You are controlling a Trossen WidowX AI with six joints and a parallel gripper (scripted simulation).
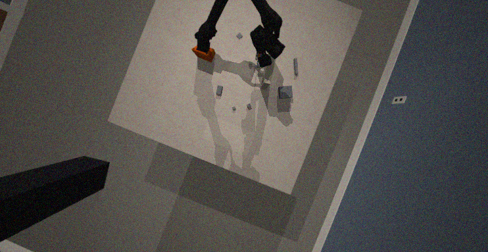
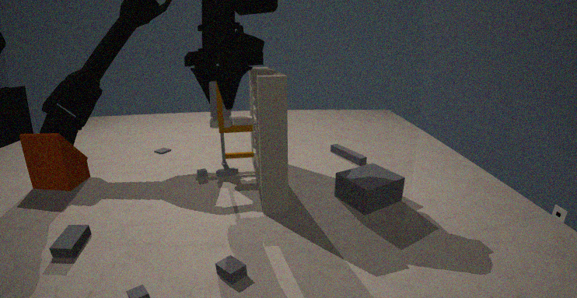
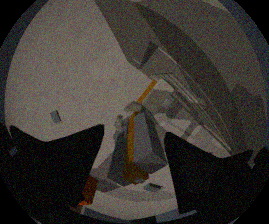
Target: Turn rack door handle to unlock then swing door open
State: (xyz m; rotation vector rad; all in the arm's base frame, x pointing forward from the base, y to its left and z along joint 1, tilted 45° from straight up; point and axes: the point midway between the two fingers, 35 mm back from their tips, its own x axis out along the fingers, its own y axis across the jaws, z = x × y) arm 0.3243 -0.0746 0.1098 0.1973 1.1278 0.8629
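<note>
Now: the upright orange handle 10 mm to the right of my gripper tip and 20 mm below it. The rest, counted from my gripper tip: grey bar 250 mm ahead, 30 mm to the left, 110 mm below; grey box 220 mm ahead, 150 mm to the right, 100 mm below.
</note>
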